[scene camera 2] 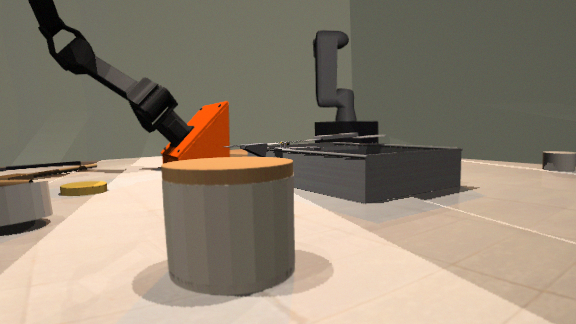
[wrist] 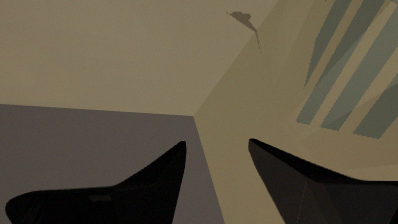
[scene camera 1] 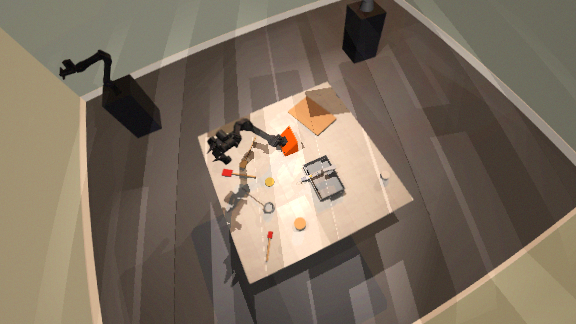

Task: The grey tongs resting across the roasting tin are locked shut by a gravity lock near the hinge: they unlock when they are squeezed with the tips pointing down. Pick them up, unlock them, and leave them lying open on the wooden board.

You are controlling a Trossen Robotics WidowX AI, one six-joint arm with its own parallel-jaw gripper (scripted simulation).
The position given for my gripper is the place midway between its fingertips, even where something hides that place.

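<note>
I can see my gripper (wrist: 216, 144). There is a cork-topped canister (scene camera 2: 229, 221), though in the wrist view the cork-topped canister is out of frame. I also see a roasting tin (scene camera 2: 374, 172), and scene camera 1 shows me the roasting tin (scene camera 1: 329, 184) as well. A wooden board (scene camera 1: 310, 114) is visible too.
</note>
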